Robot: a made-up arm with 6 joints.
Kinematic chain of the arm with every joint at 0, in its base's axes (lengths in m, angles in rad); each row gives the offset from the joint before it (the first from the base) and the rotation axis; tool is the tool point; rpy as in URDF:
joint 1: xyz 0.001 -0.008 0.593 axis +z
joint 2: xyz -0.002 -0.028 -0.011 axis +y
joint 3: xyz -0.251 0 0.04 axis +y
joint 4: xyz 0.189 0.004 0.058 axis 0.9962 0 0.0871
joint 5: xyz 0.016 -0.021 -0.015 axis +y
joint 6: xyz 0.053 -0.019 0.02 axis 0.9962 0 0.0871
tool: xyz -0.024 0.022 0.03 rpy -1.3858 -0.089 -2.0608
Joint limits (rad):
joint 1: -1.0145..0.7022
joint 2: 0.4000..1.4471
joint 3: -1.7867..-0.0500
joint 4: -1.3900..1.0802
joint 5: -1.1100..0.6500
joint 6: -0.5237..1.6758
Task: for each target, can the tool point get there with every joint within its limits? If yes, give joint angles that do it. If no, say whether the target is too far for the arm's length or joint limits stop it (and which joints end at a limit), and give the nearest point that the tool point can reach.
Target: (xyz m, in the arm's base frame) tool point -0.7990 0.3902 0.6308
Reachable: no: too far | nearest point -0.2839 0.1338 0.9144 | short by 0.641 m
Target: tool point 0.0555 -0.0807 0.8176
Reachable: yes | joints -0.8489 0.7601 -0.4168 -1.0070 -0.1911 0.5120
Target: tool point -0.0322 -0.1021 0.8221
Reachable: yes | joints -0.2332 0.5418 -0.5755 0.3368 -0.9195 1.3708
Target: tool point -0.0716 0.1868 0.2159
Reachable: no: joint limits stop it (at a limit: joint 1, joint 2, joint 3, joint 4, joint 5) | nearest point 0.0994 0.0270 0.5866 | short by 0.438 m
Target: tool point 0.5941 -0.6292 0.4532
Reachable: no: too far | nearest point 0.1851 -0.2008 0.7193 | short by 0.649 m
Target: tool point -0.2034 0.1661 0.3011
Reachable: no: joint limits stop it (at a limit: joint 1, joint 2, joint 3, joint 4, joint 5, joint 6) | nearest point -0.0182 -0.0728 0.5824 | short by 0.413 m
